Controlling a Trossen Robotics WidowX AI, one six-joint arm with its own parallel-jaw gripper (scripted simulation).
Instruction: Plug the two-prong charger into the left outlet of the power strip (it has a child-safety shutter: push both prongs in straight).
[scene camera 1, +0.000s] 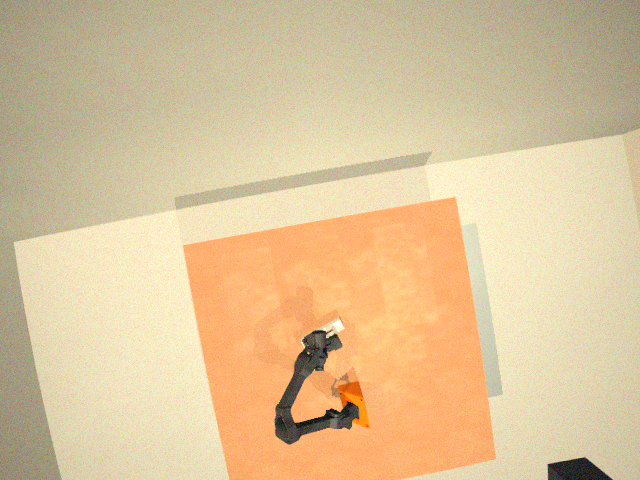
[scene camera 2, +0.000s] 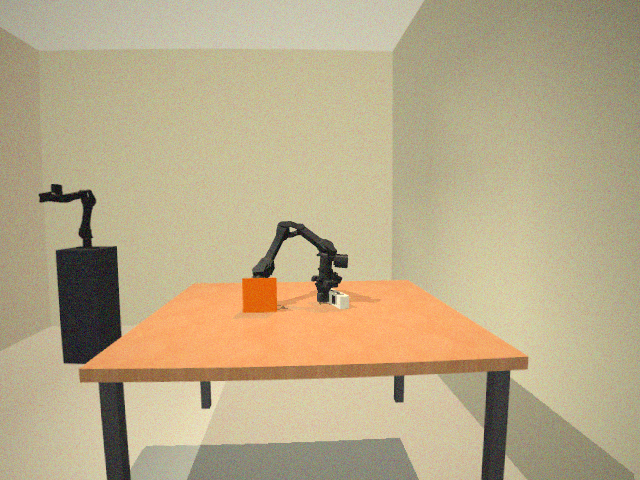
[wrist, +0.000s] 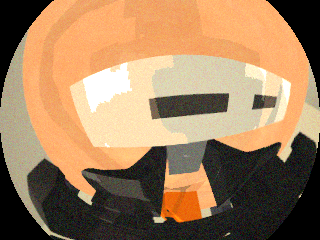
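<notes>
Visible here: the gripper (wrist: 180, 137), together with a charger (wrist: 182, 158).
</notes>
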